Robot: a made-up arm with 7 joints. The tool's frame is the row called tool.
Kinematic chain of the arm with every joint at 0, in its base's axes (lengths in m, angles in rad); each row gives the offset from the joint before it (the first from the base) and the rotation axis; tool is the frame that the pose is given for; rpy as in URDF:
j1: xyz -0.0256 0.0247 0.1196 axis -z
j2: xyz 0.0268 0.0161 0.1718 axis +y
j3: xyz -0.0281 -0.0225 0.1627 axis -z
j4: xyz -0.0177 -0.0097 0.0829 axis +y
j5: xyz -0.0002 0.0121 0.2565 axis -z
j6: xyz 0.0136 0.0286 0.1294 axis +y
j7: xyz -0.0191 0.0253 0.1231 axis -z
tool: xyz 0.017 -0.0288 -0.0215 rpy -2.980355 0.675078 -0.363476
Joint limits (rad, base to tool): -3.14..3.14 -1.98..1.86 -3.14..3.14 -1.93..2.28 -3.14..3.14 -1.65..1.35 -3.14..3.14
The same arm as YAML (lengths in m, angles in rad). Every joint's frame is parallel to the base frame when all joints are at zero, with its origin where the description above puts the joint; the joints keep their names.
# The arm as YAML. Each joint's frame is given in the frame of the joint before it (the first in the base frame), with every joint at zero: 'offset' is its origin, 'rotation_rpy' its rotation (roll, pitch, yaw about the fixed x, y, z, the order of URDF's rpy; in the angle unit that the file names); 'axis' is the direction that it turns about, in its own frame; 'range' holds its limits. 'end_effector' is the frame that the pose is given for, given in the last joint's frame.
length_unit: m
angle_unit: rad
chain:
  - id: j1
    offset: [-0.0256, 0.0247, 0.1196]
    rotation_rpy: [0.0, 0.0, 0.0]
    axis: [0.0, 0.0, -1.0]
    range: [-3.14, 3.14]
  - id: j2
    offset: [0.0268, 0.0161, 0.1718]
    rotation_rpy: [0.0, 0.0, 0.0]
    axis: [0.0, 1.0, 0.0]
    range: [-1.98, 1.86]
  - id: j3
    offset: [-0.0281, -0.0225, 0.1627]
    rotation_rpy: [0.0, 0.0, 0.0]
    axis: [0.0, 0.0, -1.0]
    range: [-3.14, 3.14]
  - id: j4
    offset: [-0.0177, -0.0097, 0.0829]
    rotation_rpy: [0.0, 0.0, 0.0]
    axis: [0.0, 1.0, 0.0]
    range: [-1.93, 2.28]
  - id: j5
    offset: [-0.0002, 0.0121, 0.2565]
    rotation_rpy: [0.0, 0.0, 0.0]
    axis: [0.0, 0.0, -1.0]
    range: [-3.14, 3.14]
  - id: j6
    offset: [0.0136, 0.0286, 0.1294]
    rotation_rpy: [0.0, 0.0, 0.0]
    axis: [0.0, 1.0, 0.0]
    range: [-1.65, 1.35]
  - id: j7
    offset: [-0.0191, 0.0253, 0.1231]
    rotation_rpy: [0.0, 0.0, 0.0]
    axis: [0.0, 0.0, -1.0]
    range: [-3.14, 3.14]
end_effector:
  offset: [0.017, -0.0288, -0.0215]
  rotation_rpy: [-2.9804, 0.6751, -0.3635]

